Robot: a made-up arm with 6 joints. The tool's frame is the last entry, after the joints.
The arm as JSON. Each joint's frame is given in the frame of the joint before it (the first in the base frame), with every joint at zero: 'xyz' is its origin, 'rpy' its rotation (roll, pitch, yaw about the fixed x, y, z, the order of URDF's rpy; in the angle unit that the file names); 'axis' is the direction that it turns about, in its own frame. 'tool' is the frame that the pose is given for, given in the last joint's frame.
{
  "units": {
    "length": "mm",
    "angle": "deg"
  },
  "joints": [
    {
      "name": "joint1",
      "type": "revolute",
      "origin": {
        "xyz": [
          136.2,
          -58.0,
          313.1
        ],
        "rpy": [
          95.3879,
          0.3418,
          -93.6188
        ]
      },
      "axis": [
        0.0,
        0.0,
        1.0
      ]
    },
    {
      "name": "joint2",
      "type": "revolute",
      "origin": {
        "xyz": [
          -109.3,
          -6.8,
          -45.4
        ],
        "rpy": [
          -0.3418,
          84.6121,
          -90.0
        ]
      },
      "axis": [
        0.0,
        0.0,
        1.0
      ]
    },
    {
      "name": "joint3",
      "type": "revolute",
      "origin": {
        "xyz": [
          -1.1,
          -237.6,
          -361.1
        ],
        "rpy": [
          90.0,
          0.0,
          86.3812
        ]
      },
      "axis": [
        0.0,
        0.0,
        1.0
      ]
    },
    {
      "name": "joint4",
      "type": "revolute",
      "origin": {
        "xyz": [
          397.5,
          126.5,
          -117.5
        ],
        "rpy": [
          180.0,
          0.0,
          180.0
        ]
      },
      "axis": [
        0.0,
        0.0,
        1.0
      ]
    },
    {
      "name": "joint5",
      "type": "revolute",
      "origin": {
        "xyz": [
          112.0,
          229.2,
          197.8
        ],
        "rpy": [
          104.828,
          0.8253,
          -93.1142
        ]
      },
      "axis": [
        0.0,
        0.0,
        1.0
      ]
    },
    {
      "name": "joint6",
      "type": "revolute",
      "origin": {
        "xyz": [
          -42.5,
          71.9,
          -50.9
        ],
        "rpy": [
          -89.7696,
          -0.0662,
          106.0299
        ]
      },
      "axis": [
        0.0,
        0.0,
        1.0
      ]
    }
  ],
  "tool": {
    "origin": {
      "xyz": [
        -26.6,
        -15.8,
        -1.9
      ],
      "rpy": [
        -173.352,
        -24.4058,
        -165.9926
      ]
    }
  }
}
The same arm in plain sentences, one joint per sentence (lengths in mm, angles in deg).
The arm has six revolute joints in a row. What follows holds with every joint at zero, and every direction is one of the base frame's.
The first joint is mounted 136.2 mm along +x and 58 mm along -y and 313.1 mm along +z from the base frame's origin and rotates about the direction (-0.993561, 0.063398, -0.093896).
The second joint is mounted 52.6 mm along +x and 106.2 mm along +y and 1.9 mm along -z from the first joint and rotates about -z.
The third joint is mounted 13.9 mm along +x and 237.2 mm along +y and 361.1 mm along +z from the second joint and rotates about +x.
The fourth joint is mounted 117.5 mm along -x and 397.5 mm along -y and 126.5 mm along -z from the third joint and rotates about -x.
The fifth joint is mounted 197.8 mm along -x and 112 mm along +y and 229.2 mm along -z from the fourth joint and rotates about the direction (0.255892, -0.96507, -0.056198).
The sixth joint is mounted 83.1 mm along -x and 33 mm along +y and 39.6 mm along -z from the fifth joint and rotates about the direction (0.254104, 0.119102, -0.959816).
The tool frame, which is the frame that the pose is given for, is mounted 28.4 mm along +x and 9.3 mm along -y and 8.3 mm along +z from the sixth joint; its axes are the base frame's turned by roll 13.47, pitch 9.46 and yaw 2.43 deg (as in URDF: about the fixed x, then y, then z).

